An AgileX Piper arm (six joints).
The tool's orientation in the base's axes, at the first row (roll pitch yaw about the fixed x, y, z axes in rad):
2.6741 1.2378 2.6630
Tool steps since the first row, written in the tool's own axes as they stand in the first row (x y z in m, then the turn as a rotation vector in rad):
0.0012 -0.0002 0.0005 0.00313 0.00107 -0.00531
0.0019 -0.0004 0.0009 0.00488 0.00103 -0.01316
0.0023 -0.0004 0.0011 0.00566 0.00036 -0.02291
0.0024 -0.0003 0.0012 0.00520 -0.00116 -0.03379
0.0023 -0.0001 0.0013 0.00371 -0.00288 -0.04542
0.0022 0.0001 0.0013 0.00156 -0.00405 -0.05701
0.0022 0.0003 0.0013 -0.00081 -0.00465 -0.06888
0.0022 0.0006 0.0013 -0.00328 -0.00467 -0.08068
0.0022 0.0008 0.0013 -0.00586 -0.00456 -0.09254
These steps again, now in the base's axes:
0.0001 0.0000 -0.0013 -0.00595 0.00147 -0.00125
0.0003 -0.0001 -0.0021 -0.01397 0.00160 -0.00062
0.0004 0.0000 -0.0026 -0.02354 0.00094 0.00139
0.0004 0.0001 -0.0027 -0.03386 -0.00075 0.00477
0.0006 0.0003 -0.0026 -0.04461 -0.00281 0.00932
0.0006 0.0004 -0.0024 -0.05511 -0.00442 0.01456
0.0006 0.0006 -0.0024 -0.06580 -0.00551 0.02018
0.0006 0.0009 -0.0024 -0.07637 -0.00604 0.02595
0.0006 0.0011 -0.0023 -0.08696 -0.00645 0.03187

